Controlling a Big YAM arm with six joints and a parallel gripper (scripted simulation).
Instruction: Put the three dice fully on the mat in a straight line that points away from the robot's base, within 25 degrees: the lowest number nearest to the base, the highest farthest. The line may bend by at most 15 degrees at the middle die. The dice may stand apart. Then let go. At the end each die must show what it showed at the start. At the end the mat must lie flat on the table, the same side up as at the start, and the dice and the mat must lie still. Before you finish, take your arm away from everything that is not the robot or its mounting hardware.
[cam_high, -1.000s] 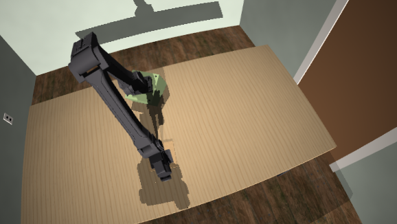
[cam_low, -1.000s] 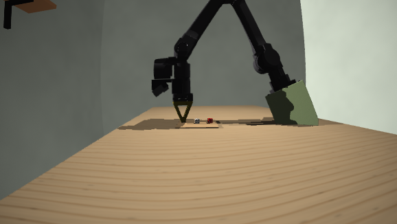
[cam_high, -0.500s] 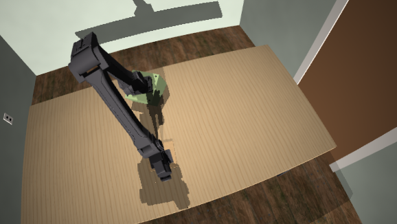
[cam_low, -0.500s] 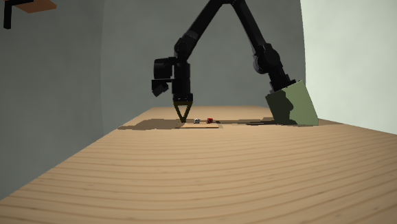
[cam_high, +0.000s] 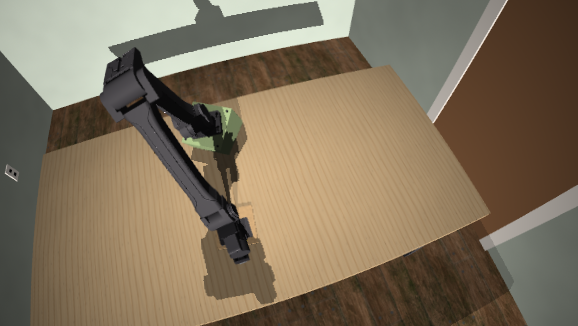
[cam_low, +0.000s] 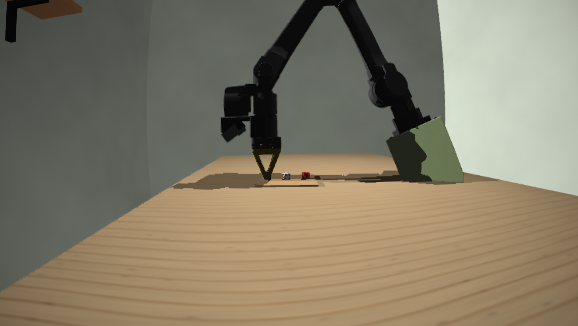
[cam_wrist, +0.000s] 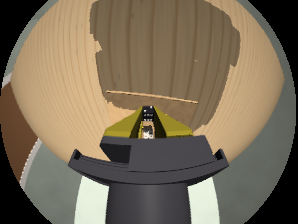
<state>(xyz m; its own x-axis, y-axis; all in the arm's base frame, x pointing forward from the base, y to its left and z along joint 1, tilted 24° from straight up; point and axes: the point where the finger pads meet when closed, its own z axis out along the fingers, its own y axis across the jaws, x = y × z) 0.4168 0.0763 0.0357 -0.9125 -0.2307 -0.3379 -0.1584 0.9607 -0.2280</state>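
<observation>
The black die is right at my hand. From my hand the other things lie so: tan mat (5 cm behind, 1 cm to the right, 1 cm below); then white die (5 cm behind, 1 cm to the right); then red die (10 cm behind, 2 cm to the right).
</observation>
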